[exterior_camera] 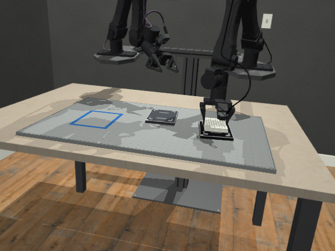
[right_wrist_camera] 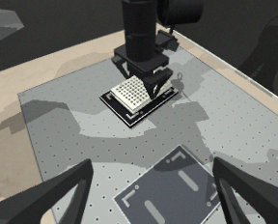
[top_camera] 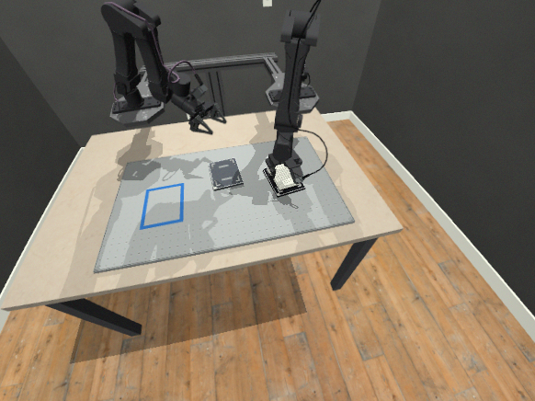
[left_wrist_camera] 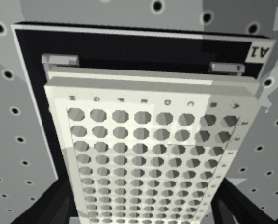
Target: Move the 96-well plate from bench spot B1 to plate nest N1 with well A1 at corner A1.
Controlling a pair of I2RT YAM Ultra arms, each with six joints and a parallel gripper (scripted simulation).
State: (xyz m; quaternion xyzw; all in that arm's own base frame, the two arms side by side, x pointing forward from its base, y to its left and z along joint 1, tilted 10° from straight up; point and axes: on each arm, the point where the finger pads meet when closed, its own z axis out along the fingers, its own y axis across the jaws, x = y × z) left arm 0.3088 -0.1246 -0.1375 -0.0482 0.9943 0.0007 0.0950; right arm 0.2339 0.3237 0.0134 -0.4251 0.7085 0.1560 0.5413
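The black plate nest lies 30 mm below my left hand. From my left hand the other things lie so: white 96-well plate (10 mm below).
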